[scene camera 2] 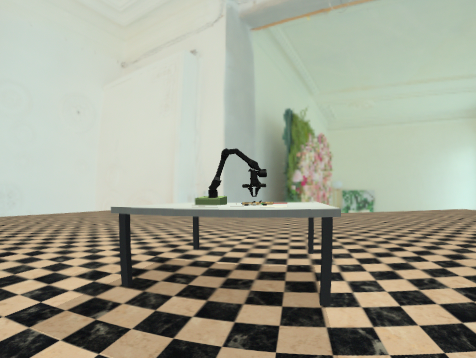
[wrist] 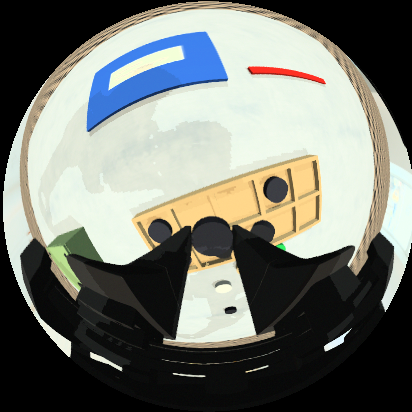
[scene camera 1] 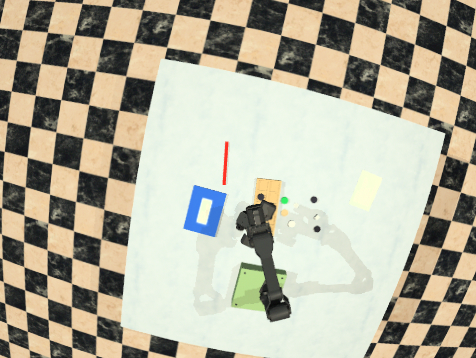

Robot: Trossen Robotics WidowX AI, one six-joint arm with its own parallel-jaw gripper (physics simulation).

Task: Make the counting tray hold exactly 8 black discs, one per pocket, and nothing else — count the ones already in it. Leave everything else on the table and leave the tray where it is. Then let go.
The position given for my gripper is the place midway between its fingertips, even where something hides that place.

Note:
In view: my gripper point(wrist: 211, 230) and a tan counting tray point(wrist: 239, 200).

